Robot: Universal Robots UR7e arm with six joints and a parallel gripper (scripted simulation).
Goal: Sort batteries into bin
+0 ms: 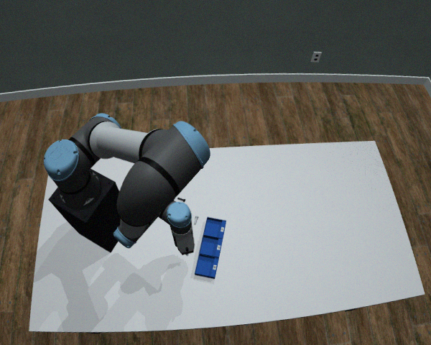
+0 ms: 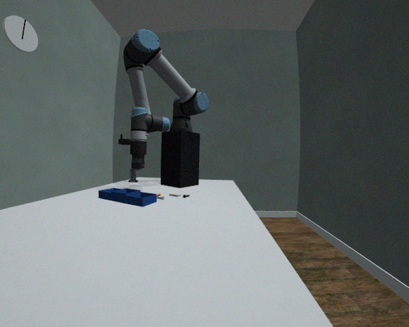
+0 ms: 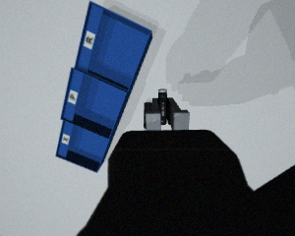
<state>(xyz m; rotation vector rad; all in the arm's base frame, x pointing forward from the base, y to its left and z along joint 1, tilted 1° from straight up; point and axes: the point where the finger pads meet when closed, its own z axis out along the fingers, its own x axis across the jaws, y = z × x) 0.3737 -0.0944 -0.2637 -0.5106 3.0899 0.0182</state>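
My hand is 120 mm to the right of the orange battery, 70 mm above it and 20 mm past it. Also, from my hand: silver bolt 160 mm to the left, 70 mm below, 30 mm ahead; dotted piece 200 mm to the left, 70 mm below, 60 mm behind; blue three-compartment bin tray 100 mm ahead, 60 mm below, 40 mm to the left.
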